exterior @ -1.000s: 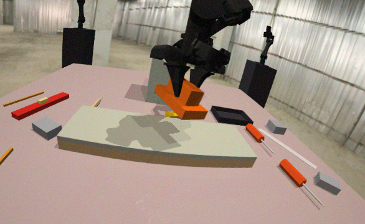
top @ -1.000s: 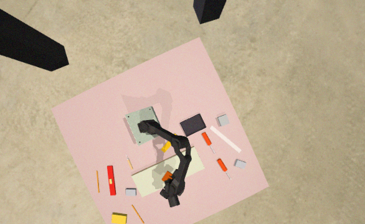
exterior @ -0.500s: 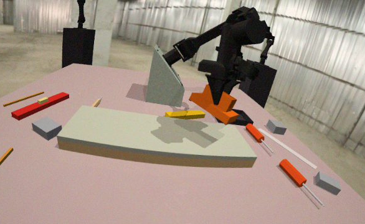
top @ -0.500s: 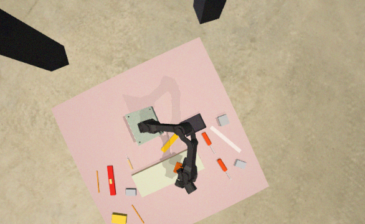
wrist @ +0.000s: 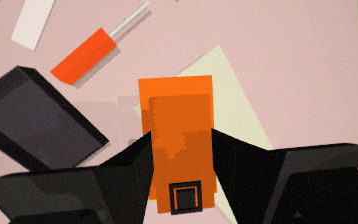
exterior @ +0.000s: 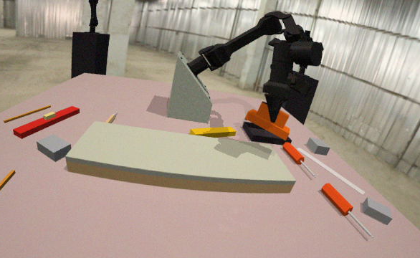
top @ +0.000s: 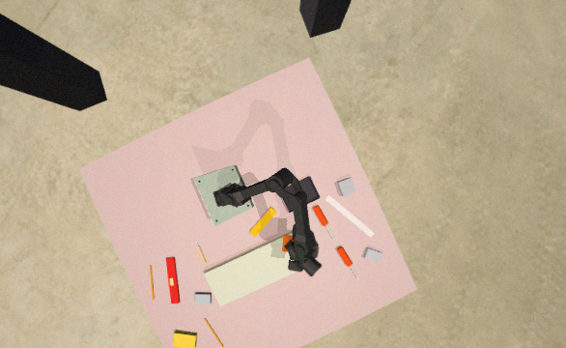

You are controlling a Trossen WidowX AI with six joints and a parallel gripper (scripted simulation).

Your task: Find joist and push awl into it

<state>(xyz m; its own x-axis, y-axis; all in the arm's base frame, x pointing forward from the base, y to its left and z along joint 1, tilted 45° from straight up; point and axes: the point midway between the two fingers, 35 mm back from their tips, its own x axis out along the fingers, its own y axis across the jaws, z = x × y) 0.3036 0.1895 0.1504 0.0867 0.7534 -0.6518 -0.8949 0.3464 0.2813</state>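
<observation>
My gripper tip is 200 mm past the dark tray, 80 mm to the right of it and 120 mm above it. Round my gripper tip: orange stud finder 10 mm behind, 20 mm to the right, 20 mm above; then white strip 10 mm behind, 280 mm to the left, 130 mm below; then yellow ruler 130 mm behind, 130 mm to the right, 120 mm below.
</observation>
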